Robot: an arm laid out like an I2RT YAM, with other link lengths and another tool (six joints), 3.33 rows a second.
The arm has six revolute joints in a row. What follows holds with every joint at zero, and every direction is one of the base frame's.
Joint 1 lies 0.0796 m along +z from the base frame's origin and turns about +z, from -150 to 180 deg.
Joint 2 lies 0.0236 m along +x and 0.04 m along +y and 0.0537 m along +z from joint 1 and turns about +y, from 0 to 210 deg.
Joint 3 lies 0.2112 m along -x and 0.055 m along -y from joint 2 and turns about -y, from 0 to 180 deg.
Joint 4 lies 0.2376 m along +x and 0.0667 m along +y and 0.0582 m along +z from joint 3 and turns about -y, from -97 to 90 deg.
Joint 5 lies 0.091 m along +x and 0.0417 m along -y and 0.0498 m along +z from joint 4 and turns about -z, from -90 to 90 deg.
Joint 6 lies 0.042 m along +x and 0.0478 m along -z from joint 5 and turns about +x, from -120 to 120 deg.
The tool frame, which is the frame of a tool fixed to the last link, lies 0.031 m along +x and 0.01 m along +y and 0.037 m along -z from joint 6; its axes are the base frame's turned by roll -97.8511, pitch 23.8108 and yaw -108.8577 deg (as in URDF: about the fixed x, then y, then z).
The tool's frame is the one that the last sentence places.
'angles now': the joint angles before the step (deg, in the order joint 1, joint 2, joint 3, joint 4, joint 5, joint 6). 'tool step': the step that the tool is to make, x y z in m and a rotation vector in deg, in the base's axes. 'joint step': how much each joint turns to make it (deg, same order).
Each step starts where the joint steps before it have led.
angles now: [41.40 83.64 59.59 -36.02 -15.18 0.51]
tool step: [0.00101 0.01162 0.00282 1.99 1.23 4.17]
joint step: [0.94 2.82 3.00 -0.27 -3.61 -1.73]
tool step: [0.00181 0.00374 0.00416 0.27 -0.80 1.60]
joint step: [0.37 0.72 1.65 -0.58 -0.32 -1.30]
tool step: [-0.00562 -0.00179 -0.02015 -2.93 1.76 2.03]
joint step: [0.73 2.43 -1.63 0.22 0.21 -1.68]
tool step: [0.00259 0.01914 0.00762 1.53 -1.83 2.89]
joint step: [2.26 2.61 4.13 0.63 -0.12 -0.69]
